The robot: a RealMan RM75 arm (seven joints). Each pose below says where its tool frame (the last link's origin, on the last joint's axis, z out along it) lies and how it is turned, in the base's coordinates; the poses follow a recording.
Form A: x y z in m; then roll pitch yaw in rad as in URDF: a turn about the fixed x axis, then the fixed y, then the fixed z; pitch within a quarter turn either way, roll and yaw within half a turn.
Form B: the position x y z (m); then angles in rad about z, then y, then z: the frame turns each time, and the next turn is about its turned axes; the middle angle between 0 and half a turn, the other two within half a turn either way. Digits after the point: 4 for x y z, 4 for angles.
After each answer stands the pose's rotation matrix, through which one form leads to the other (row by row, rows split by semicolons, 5 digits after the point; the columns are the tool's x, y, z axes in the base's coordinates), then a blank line. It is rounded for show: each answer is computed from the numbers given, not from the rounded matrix.
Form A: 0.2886 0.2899 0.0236 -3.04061 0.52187 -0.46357
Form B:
0.2886 0.2899 0.0236 2.4775 2.6109 -0.1735
0.77540 -0.48982 -0.39854; -0.38762 -0.86743 0.31194; -0.49850 -0.08739 -0.86247

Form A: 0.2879 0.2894 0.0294 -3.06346 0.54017 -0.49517
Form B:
0.2879 0.2894 0.0294 2.4953 2.5964 -0.1294
0.75461 -0.50905 -0.41404; -0.40753 -0.85813 0.31231; -0.51428 -0.06694 -0.85500

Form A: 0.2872 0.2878 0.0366 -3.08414 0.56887 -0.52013
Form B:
0.2872 0.2878 0.0366 2.5151 2.5701 -0.0896
0.73109 -0.52301 -0.43813; -0.41872 -0.85095 0.31711; -0.53868 -0.04838 -0.84112

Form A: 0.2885 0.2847 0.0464 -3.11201 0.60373 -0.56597
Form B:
0.2885 0.2847 0.0464 2.5235 2.5372 -0.0429
0.69486 -0.55017 -0.46312; -0.44144 -0.83470 0.32926; -0.56772 -0.02435 -0.82286

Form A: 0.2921 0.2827 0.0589 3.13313 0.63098 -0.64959
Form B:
0.2921 0.2827 0.0589 2.5063 2.5106 0.0116
0.64300 -0.60086 -0.47489; -0.48839 -0.79932 0.35008; -0.58994 0.00683 -0.80742

